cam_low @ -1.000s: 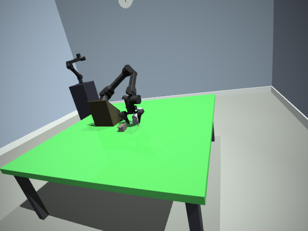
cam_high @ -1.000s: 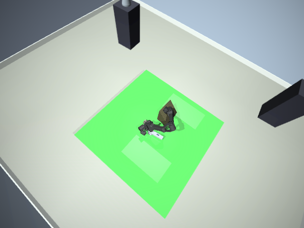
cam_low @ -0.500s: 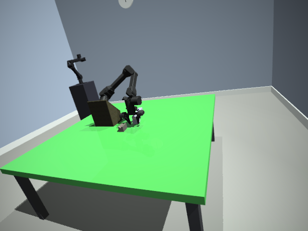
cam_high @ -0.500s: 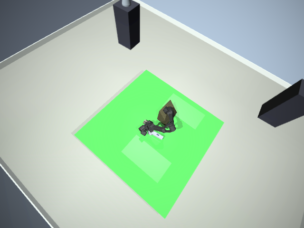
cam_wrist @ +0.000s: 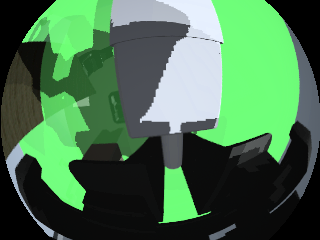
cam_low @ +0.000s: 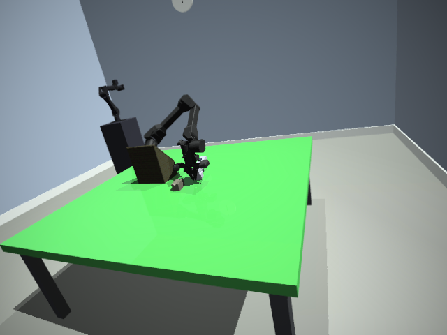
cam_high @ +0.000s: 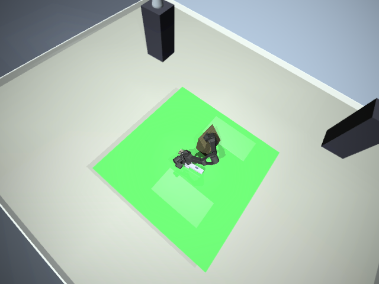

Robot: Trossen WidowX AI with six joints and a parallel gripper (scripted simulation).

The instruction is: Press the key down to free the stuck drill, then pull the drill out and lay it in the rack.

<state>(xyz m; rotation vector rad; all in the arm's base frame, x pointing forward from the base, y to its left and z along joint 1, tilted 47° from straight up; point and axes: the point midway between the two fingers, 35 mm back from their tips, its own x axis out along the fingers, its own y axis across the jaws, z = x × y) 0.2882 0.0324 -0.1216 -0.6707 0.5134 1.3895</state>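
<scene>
The yellow drill is 5 cm to the left of my gripper tip and 4 cm above it. Also, from my gripper tip: grey block: 11 cm to the left, 3 cm above, 1 cm behind; rack: 7 cm behind, 6 cm to the right.
</scene>
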